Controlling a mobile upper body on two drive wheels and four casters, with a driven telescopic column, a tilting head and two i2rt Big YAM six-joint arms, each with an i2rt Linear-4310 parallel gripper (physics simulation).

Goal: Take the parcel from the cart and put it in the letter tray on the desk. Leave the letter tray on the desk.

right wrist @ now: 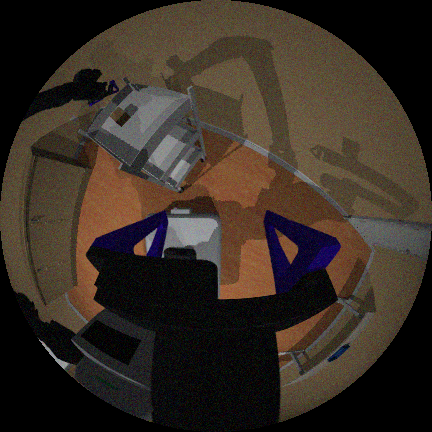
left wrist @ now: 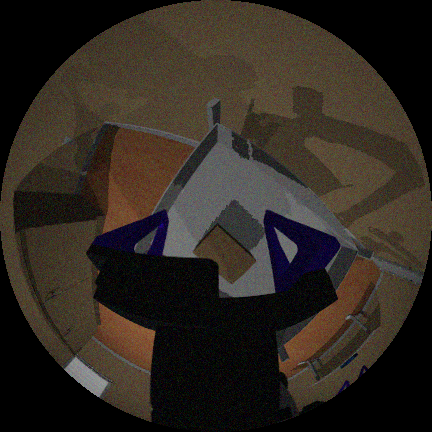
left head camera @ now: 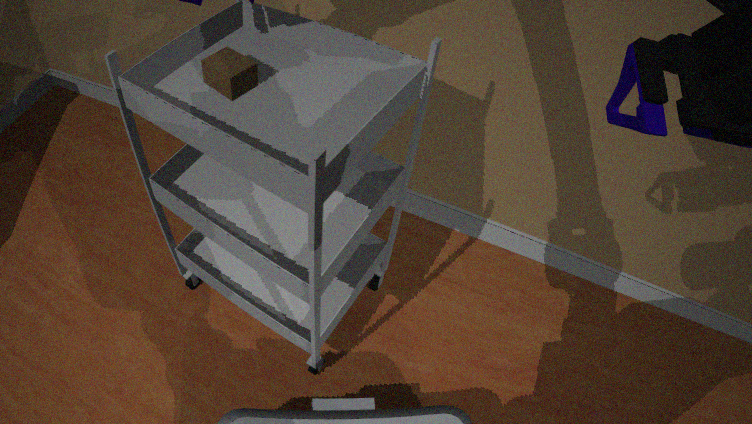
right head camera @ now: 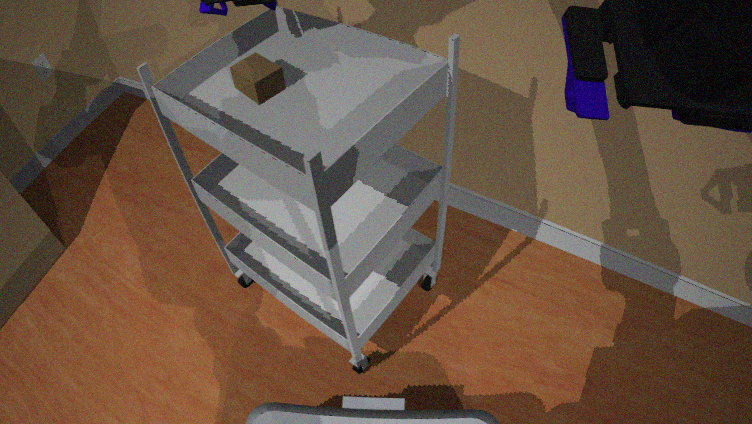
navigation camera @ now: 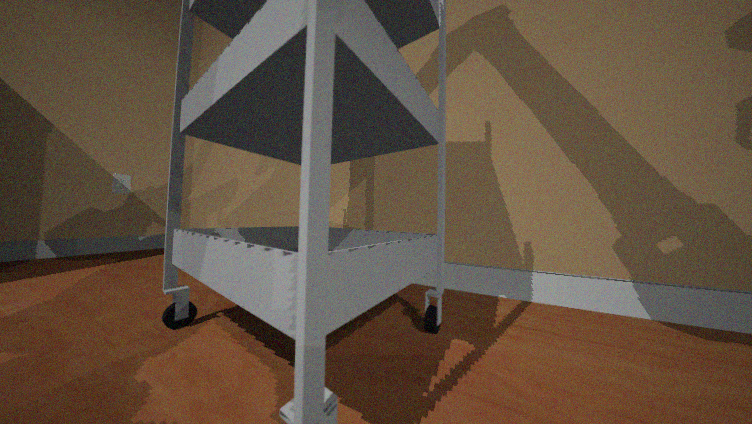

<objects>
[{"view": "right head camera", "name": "my right gripper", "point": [623, 105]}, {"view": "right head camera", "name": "brown parcel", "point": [260, 79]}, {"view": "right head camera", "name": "grey three-shelf cart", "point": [324, 199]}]
</objects>
